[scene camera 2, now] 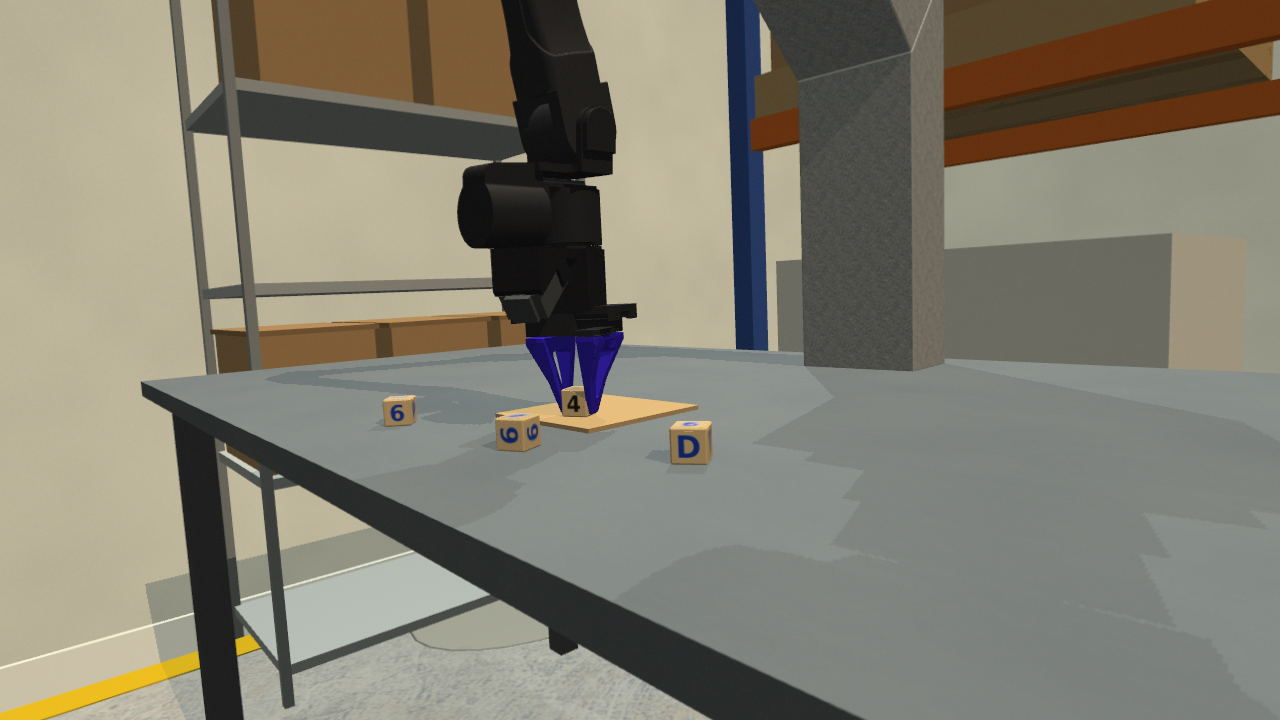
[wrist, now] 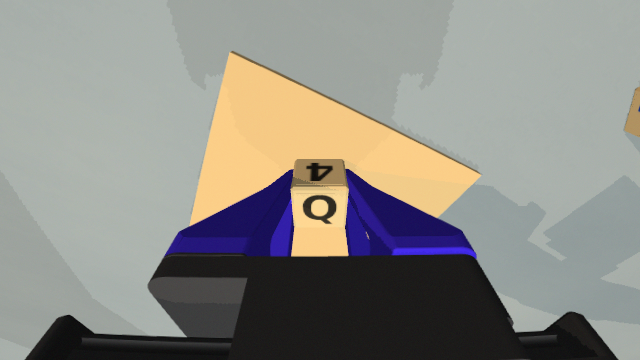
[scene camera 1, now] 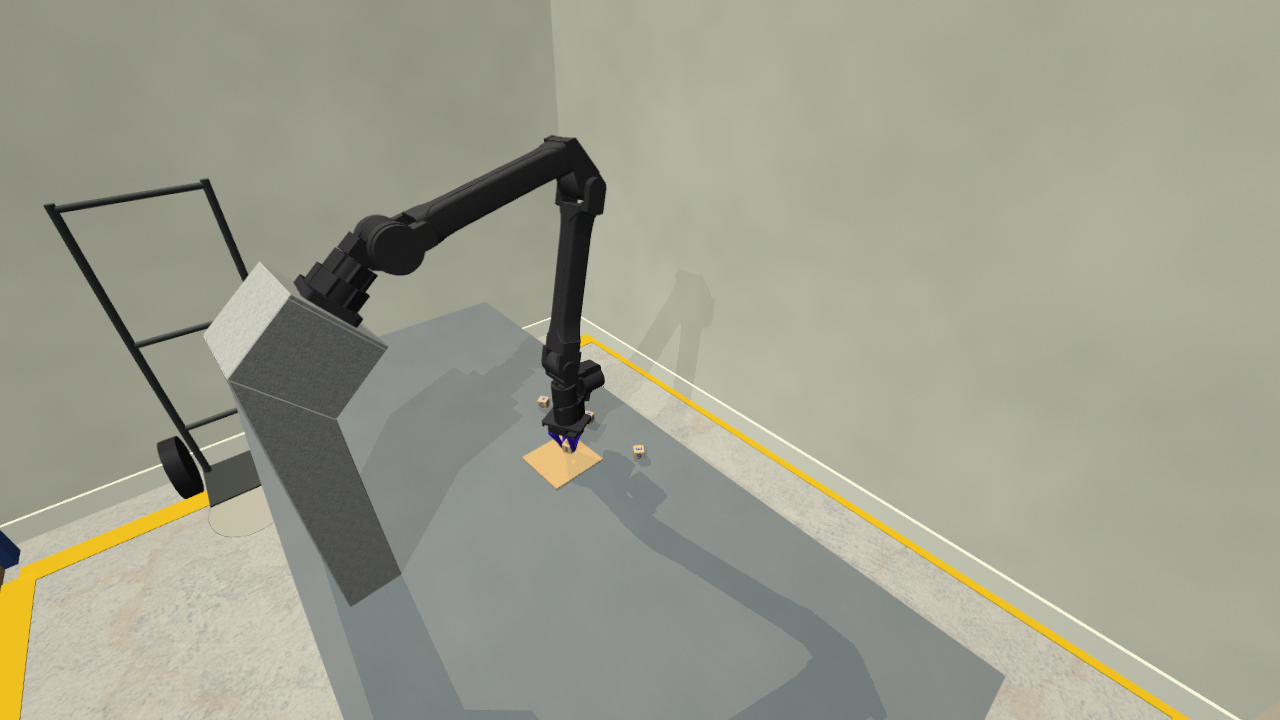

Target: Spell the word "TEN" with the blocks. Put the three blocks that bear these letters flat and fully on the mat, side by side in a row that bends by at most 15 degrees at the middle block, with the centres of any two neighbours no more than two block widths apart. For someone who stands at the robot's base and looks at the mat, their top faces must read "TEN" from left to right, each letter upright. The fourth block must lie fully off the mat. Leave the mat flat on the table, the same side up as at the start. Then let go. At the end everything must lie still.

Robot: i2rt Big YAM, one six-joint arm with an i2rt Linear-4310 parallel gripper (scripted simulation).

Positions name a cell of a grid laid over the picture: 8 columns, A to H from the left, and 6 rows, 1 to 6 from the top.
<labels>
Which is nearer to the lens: the block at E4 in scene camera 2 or the tan mat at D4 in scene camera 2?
The block.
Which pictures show my gripper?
Scene camera 2, the wrist view and scene camera 1: all of them.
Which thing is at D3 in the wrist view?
A tan mat.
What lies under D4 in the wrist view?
A block.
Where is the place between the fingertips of my gripper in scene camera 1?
At D4
</labels>
